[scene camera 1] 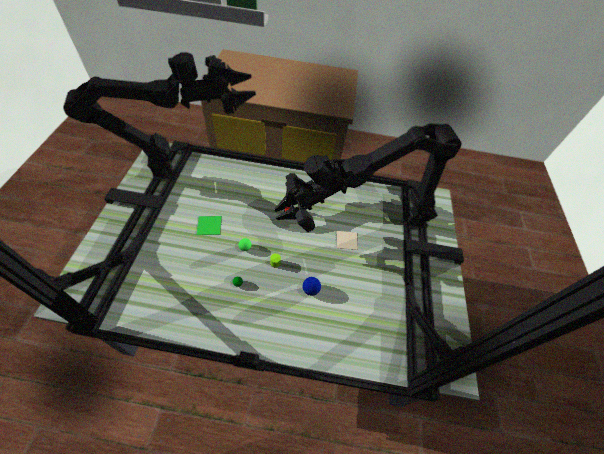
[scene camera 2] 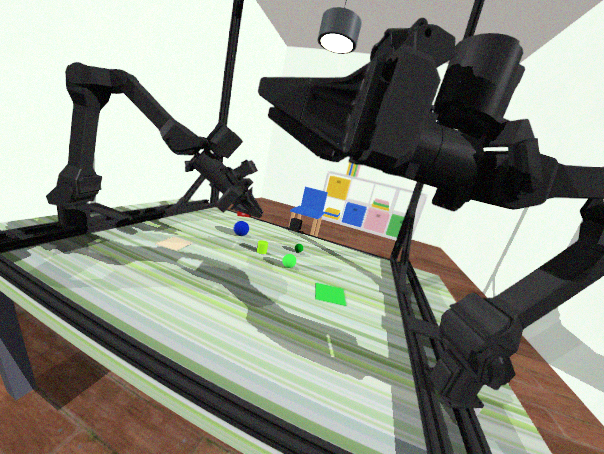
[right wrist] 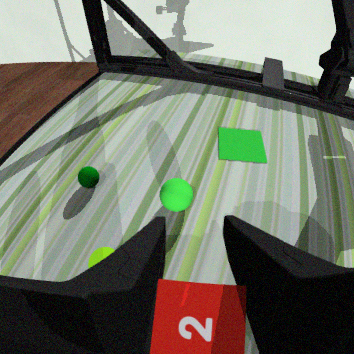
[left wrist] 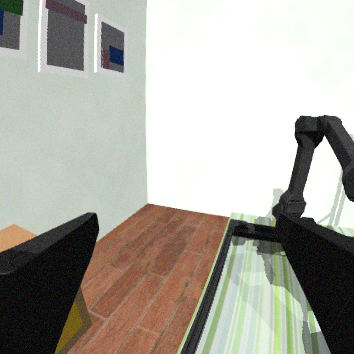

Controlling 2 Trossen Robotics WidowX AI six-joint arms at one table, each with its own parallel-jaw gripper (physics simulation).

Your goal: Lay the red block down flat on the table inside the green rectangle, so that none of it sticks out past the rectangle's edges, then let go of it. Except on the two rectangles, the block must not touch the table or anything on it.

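Pixels of known places: left gripper, between the fingertips: [scene camera 1: 253, 84] [scene camera 2: 264, 101] [left wrist: 189, 222]; right gripper, between the fingertips: [scene camera 1: 275, 214] [scene camera 2: 261, 215] [right wrist: 194, 224]; left arm's base, origin of its link: [scene camera 1: 162, 172] [scene camera 2: 451, 387] [right wrist: 327, 94]; right arm's base, origin of its link: [scene camera 1: 416, 220] [scene camera 2: 74, 223].
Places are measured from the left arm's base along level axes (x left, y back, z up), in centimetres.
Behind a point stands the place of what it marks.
Note:
The red block [scene camera 1: 287, 209] {z 13.5, x -34.8, y -39.1 cm} [scene camera 2: 243, 214] {z 12.1, x -34.0, y -40.0 cm} [right wrist: 187, 320] {z 13.5, x -35.9, y -39.7 cm} shows a white 2 in the right wrist view, where its lower part is cut off. My right gripper [scene camera 1: 277, 215] {z 12.4, x -35.3, y -35.5 cm} [scene camera 2: 260, 214] {z 12.4, x -35.3, y -35.5 cm} [right wrist: 194, 224] {z 12.4, x -35.3, y -35.5 cm} is shut on it and holds it above the table. In scene camera 1 they are to the right of the green rectangle [scene camera 1: 209, 225] {z -1.8, x -25.4, y -14.9 cm} [scene camera 2: 330, 294] {z -1.8, x -24.8, y -14.8 cm} [right wrist: 242, 145] {z -1.8, x -25.1, y -15.4 cm}, which lies flat and bare at the left of the table. Fingers hide much of the block in both scene views. My left gripper [scene camera 1: 252, 85] {z 32.5, x 0.1, y -34.9 cm} [scene camera 2: 265, 100] {z 32.5, x 0.1, y -34.9 cm} [left wrist: 189, 222] {z 32.5, x 0.1, y -34.9 cm} is open and empty, high up.
A light green ball [scene camera 1: 244, 244] {z 1.8, x -37.2, y -25.3 cm} [scene camera 2: 289, 260] {z 1.1, x -34.5, y -25.7 cm} [right wrist: 176, 194] {z 1.8, x -36.1, y -26.7 cm}, yellow-green cylinder [scene camera 1: 275, 260] {z 1.5, x -44.4, y -33.9 cm} [scene camera 2: 262, 247] {z 0.4, x -41.9, y -34.0 cm} [right wrist: 102, 256] {z 1.4, x -43.7, y -33.5 cm}, dark green ball [scene camera 1: 237, 281] {z 0.9, x -49.0, y -21.7 cm} [scene camera 2: 299, 248] {z 0.0, x -47.0, y -21.8 cm} [right wrist: 88, 177] {z 0.6, x -47.7, y -22.7 cm} and blue ball [scene camera 1: 311, 286] {z 3.2, x -55.7, y -42.3 cm} [scene camera 2: 241, 228] {z 1.7, x -52.0, y -42.6 cm} stand on the table. A beige rectangle [scene camera 1: 347, 240] {z -1.8, x -39.5, y -59.4 cm} [scene camera 2: 174, 243] {z -1.8, x -39.1, y -59.3 cm} lies right in scene camera 1.

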